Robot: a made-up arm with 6 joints. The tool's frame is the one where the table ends. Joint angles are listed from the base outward.
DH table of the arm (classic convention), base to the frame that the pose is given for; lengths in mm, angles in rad. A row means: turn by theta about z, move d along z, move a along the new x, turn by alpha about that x. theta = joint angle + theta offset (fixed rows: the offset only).
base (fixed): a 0; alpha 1.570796; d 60; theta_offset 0
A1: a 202; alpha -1.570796; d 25; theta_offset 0
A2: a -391; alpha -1.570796; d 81; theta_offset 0
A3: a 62; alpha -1.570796; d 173; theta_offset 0
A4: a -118; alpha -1.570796; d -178; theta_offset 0
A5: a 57; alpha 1.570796; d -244; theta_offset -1.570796
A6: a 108; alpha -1.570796; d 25; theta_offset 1.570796
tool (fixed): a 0; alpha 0; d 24; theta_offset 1.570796
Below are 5 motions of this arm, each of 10 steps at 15 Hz.
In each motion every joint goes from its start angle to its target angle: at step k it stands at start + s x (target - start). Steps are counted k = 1, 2, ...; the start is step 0. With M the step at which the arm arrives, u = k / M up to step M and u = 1 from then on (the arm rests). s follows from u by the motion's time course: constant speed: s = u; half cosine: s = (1 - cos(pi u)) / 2; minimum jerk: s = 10 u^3 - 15 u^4 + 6 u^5.
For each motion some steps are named. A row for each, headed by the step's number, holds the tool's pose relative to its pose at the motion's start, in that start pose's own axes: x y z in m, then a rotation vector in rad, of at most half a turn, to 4 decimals.
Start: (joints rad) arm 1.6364 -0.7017 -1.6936 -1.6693 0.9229 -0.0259
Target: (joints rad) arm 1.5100 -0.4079 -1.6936 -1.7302 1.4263 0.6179
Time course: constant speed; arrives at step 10
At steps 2, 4, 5, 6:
2: -0.0167 0.0013 0.0384 -0.1039 -0.1626 -0.0057
4: -0.0390 0.0029 0.0749 -0.2068 -0.3240 -0.0357
5: -0.0520 0.0039 0.0921 -0.2575 -0.4035 -0.0596
6: -0.0662 0.0050 0.1085 -0.3074 -0.4819 -0.0895

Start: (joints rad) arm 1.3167 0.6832 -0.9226 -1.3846 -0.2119 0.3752
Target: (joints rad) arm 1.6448 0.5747 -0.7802 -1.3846 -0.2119 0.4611
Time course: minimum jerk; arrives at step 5
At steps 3, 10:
3: 0.0527 0.0625 0.0099 -0.1748 0.1026 0.0791
10: 0.0763 0.0948 0.0083 -0.2576 0.1500 0.1093

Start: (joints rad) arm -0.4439 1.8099 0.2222 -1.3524 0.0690 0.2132
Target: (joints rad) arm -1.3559 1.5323 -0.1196 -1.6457 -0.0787 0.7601
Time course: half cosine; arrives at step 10
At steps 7, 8, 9, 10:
7: -0.0788 0.0468 -0.1750 -0.6899 -0.6358 -0.2094
8: -0.0792 0.0543 -0.2003 -0.7782 -0.7049 -0.2760
9: -0.0782 0.0592 -0.2161 -0.8329 -0.7458 -0.3231
10: -0.0776 0.0608 -0.2215 -0.8514 -0.7593 -0.3401

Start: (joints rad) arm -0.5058 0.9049 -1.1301 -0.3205 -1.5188 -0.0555
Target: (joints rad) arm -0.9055 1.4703 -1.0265 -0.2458 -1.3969 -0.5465
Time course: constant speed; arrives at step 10
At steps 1, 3, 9, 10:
1: -0.0177 -0.0388 -0.0038 0.0653 0.0058 0.0712
3: -0.0445 -0.1178 -0.0149 0.1996 0.0236 0.2124
9: -0.0578 -0.3464 -0.0832 0.6187 0.1252 0.6264
10: -0.0513 -0.3805 -0.1002 0.6891 0.1487 0.6943

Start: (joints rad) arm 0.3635 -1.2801 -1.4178 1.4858 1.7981 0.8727
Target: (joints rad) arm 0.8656 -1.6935 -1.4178 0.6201 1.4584 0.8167
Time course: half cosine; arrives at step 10
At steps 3, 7, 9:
3: -0.0049 -0.0188 0.0397 0.0740 0.0180 -0.0182
7: -0.0560 -0.0198 0.1527 0.2898 -0.0208 0.0352
9: -0.0786 -0.0034 0.1823 0.3518 -0.0489 0.0890

